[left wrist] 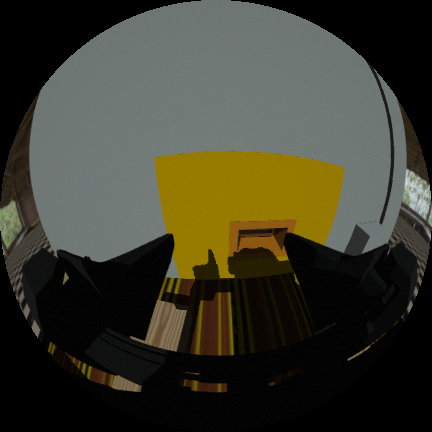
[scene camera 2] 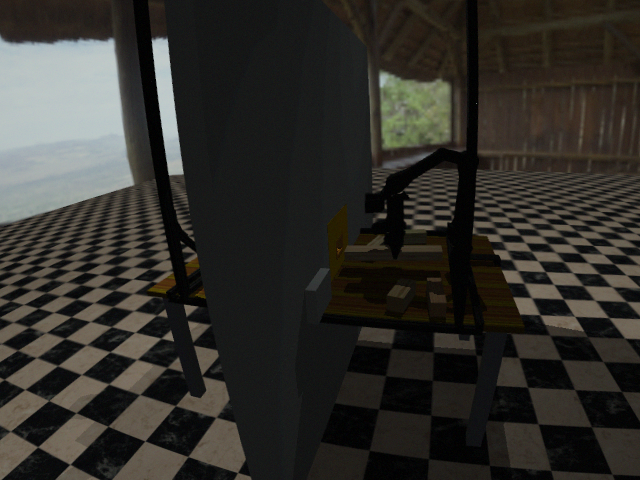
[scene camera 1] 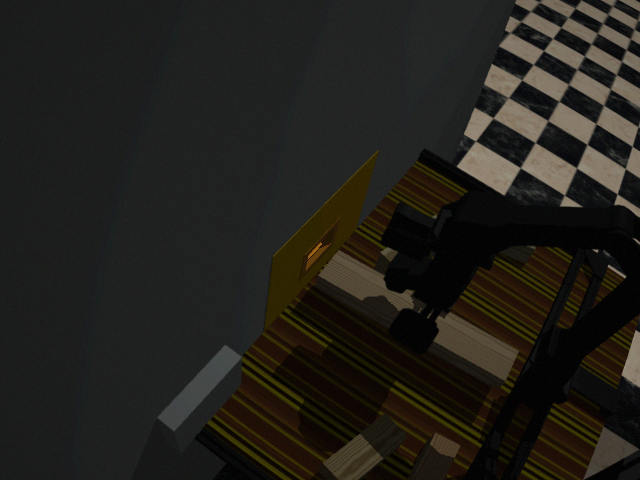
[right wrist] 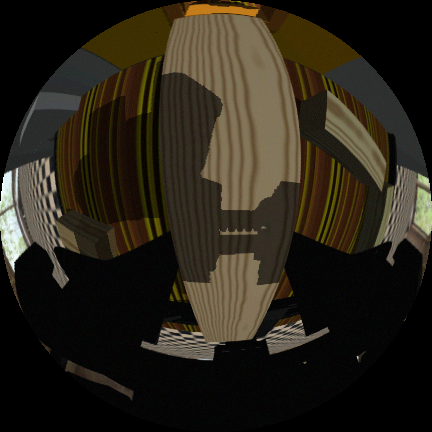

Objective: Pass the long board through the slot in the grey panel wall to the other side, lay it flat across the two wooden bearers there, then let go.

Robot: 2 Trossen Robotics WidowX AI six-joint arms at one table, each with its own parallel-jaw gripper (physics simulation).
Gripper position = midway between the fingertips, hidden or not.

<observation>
My left gripper [left wrist: 230, 239] is open and holds nothing. Further things: my right gripper [scene camera 1: 421, 325], a slot [left wrist: 258, 245] and a grey block [scene camera 1: 199, 401].
My right gripper also shows in scene camera 2 [scene camera 2: 396, 255] and in the right wrist view [right wrist: 230, 232]. The grey block also shows in scene camera 2 [scene camera 2: 318, 294].
</observation>
